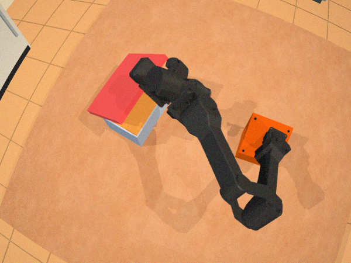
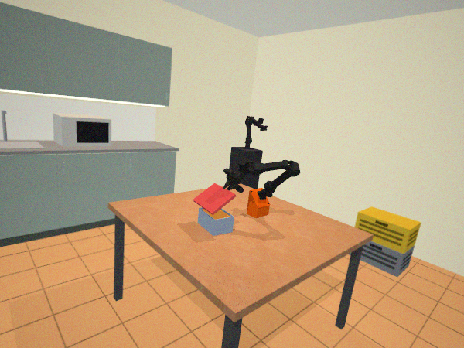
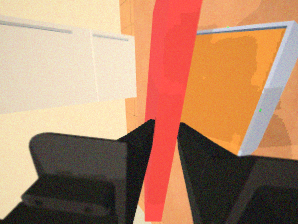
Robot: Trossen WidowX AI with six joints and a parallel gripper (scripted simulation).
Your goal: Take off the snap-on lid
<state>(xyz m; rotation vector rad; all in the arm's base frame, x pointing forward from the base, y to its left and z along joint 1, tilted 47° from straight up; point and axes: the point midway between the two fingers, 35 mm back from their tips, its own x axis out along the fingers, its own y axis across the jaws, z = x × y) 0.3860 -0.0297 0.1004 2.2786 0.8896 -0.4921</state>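
Now: gripper tip 70 mm short of the red lid, 10 mm to the left of it and 40 mm above it. Round my gripper tip: storage box 40 mm ahead, 190 mm below.
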